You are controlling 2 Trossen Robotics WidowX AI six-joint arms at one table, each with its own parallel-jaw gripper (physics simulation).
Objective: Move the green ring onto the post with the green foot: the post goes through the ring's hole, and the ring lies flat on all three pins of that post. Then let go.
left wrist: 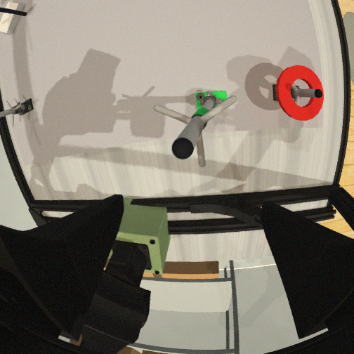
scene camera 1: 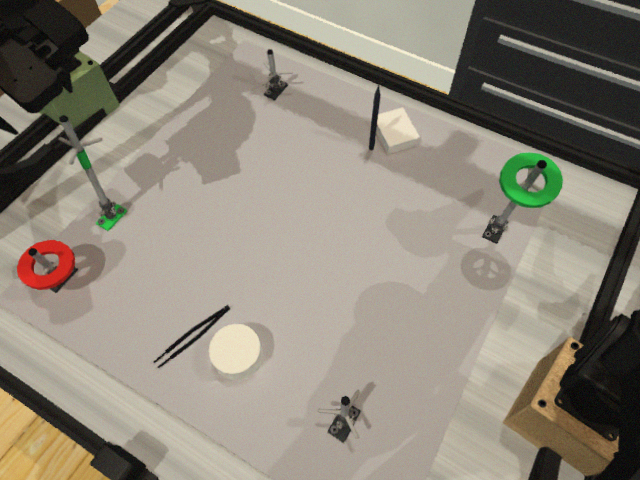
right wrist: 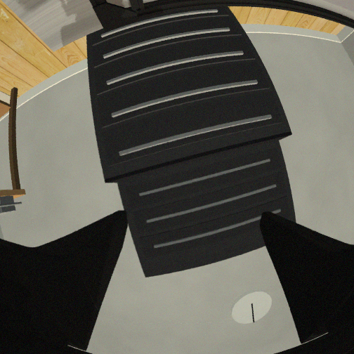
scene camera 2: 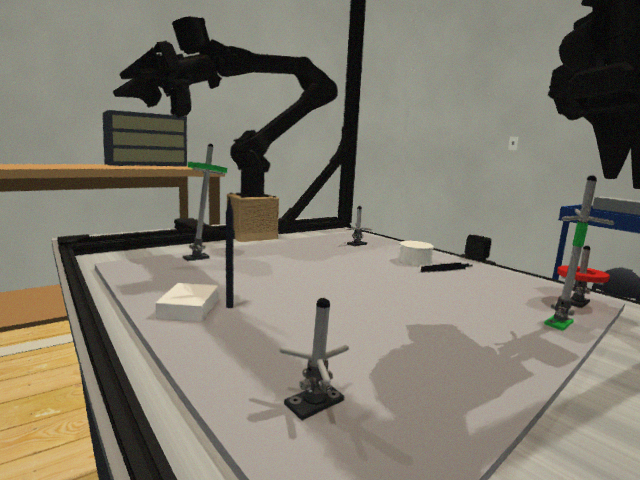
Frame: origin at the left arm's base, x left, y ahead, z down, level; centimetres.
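Seen in the pictures: left gripper, fingertip midpoint: [scene camera 1: 42, 111] [scene camera 2: 625, 184]; right gripper, fingertip midpoint: [scene camera 2: 116, 85]; right arm's base, origin of the base link: [scene camera 1: 594, 397] [scene camera 2: 252, 195].
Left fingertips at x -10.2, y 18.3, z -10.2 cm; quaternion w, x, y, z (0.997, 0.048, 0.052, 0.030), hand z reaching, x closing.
Pixels of each thing's top centre, then the offset from my left fingertips to it. "spot": a spot on its surface instead.
- green ring, middle of its top: [scene camera 1: 533, 175] [scene camera 2: 207, 162] dx +29.8, dy +53.5, dz +1.3 cm
- tall grey post with a black foot, surface spot: [scene camera 1: 494, 229] [scene camera 2: 203, 245] spot: dx +30.9, dy +52.5, dz +16.4 cm
- tall post with the green foot, surface spot: [scene camera 2: 558, 322] [scene camera 1: 115, 208] spot: dx -0.5, dy +4.3, dz +18.1 cm
- red ring, middle of its top: [scene camera 1: 44, 262] [scene camera 2: 583, 270] dx -13.0, dy +7.1, dz +13.4 cm
- white block, middle of its top: [scene camera 2: 188, 293] [scene camera 1: 396, 126] dx +38.8, dy +29.9, dz +16.7 cm
- upright dark rod, middle of its top: [scene camera 2: 229, 196] [scene camera 1: 378, 84] dx +34.0, dy +28.5, dz +4.7 cm
- tweezers, surface spot: [scene camera 1: 217, 314] spot: dx -3.5, dy +28.9, dz +18.1 cm
- cream disc, middle of its top: [scene camera 1: 234, 348] [scene camera 2: 416, 244] dx -5.9, dy +35.0, dz +15.2 cm
The green ring [scene camera 1: 507, 180] [scene camera 2: 219, 168] sits high around a tall grey post with a black foot [scene camera 1: 494, 229] [scene camera 2: 196, 255], at the right in scene camera 1. The tall post with the green foot [scene camera 1: 112, 217] [scene camera 2: 558, 322] [left wrist: 220, 95] stands at the left there, leaning; its pins are high up, above a green band, and hold no ring. My left gripper [scene camera 1: 38, 111] [scene camera 2: 624, 180] [left wrist: 194, 206] is open and empty, above and near that post's top. My right gripper [scene camera 2: 117, 85] [right wrist: 195, 219] is open and empty, raised high, facing away from the table.
A red ring [scene camera 1: 24, 268] [scene camera 2: 597, 275] [left wrist: 300, 114] sits on a short post near the green foot. Other short posts [scene camera 1: 271, 67] [scene camera 1: 344, 410], a white block [scene camera 1: 398, 131] [scene camera 2: 188, 302], an upright dark rod [scene camera 1: 374, 118] [scene camera 2: 229, 258], tweezers [scene camera 1: 217, 314] and a cream disc [scene camera 1: 234, 348] [scene camera 2: 416, 253] stand or lie around.
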